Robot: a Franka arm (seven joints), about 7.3 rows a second.
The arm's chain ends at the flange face. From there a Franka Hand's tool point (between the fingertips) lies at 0.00 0.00 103.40 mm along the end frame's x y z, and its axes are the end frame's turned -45 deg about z.
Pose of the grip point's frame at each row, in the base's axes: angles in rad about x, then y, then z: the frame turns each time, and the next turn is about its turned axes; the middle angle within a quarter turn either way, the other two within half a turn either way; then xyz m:
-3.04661 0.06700 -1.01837 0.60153 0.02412 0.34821
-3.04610 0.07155 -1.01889 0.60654 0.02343 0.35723
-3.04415 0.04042 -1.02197 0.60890 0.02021 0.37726
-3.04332 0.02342 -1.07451 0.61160 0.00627 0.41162
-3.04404 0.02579 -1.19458 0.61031 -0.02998 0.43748
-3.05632 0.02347 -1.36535 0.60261 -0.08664 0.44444
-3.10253 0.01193 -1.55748 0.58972 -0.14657 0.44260
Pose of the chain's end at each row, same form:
-3.04661 0.06700 -0.23297 0.59461 0.01434 0.45091
-3.04610 0.07155 -0.23349 0.59915 0.01360 0.45990
-3.04415 0.04042 -0.23657 0.60472 0.01016 0.48009
-3.04332 0.02342 -0.28911 0.60918 -0.00387 0.51449
-3.04404 0.02579 -0.40918 0.60764 -0.04005 0.54035
-3.05632 0.02347 -0.57995 0.60018 -0.09544 0.54744
-3.10253 0.01193 -0.77208 0.58849 -0.15061 0.54591

